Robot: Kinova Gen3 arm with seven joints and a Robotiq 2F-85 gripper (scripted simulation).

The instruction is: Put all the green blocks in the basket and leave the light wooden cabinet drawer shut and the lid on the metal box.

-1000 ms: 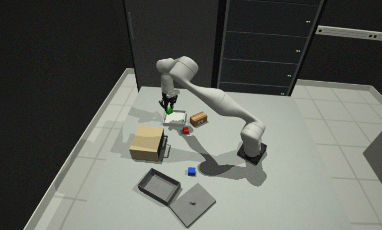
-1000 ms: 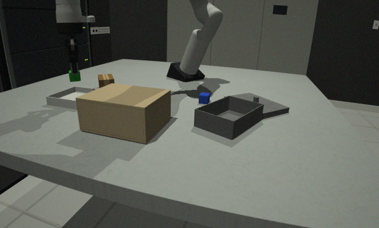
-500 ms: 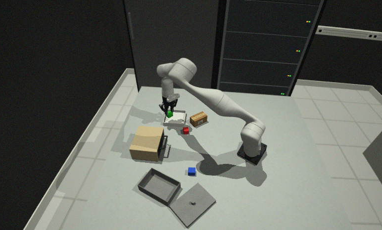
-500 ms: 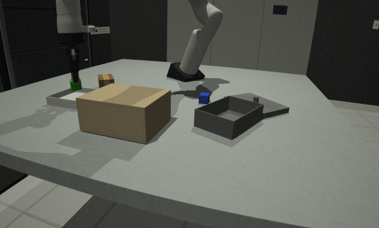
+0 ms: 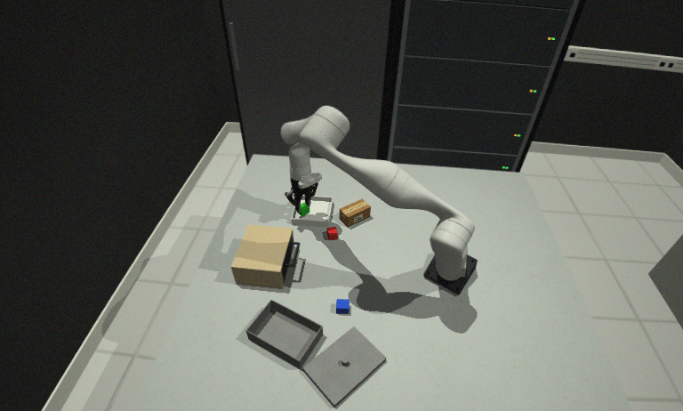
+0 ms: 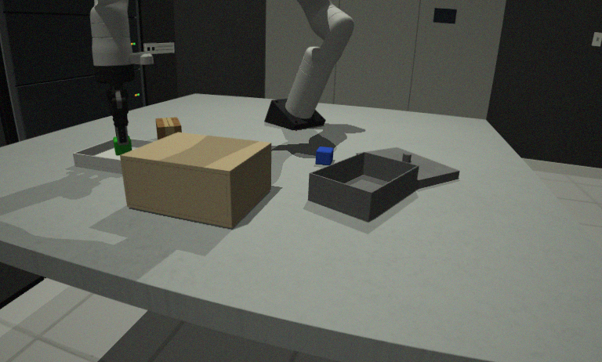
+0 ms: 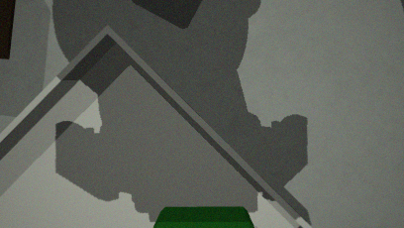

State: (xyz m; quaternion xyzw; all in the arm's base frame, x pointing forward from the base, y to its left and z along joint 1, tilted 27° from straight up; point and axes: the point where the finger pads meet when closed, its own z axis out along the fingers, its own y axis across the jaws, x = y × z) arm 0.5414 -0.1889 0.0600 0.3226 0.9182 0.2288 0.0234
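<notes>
My gripper is now 3 cm past the basket, 4 cm to the left of it and 6 cm above it. Round my hand: cabinet drawer: 3 cm ahead, 25 cm to the left, 3 cm below; red block: 13 cm behind, 7 cm to the left, 6 cm below; small cardboard box: 19 cm behind, 5 cm to the right, 4 cm below.
</notes>
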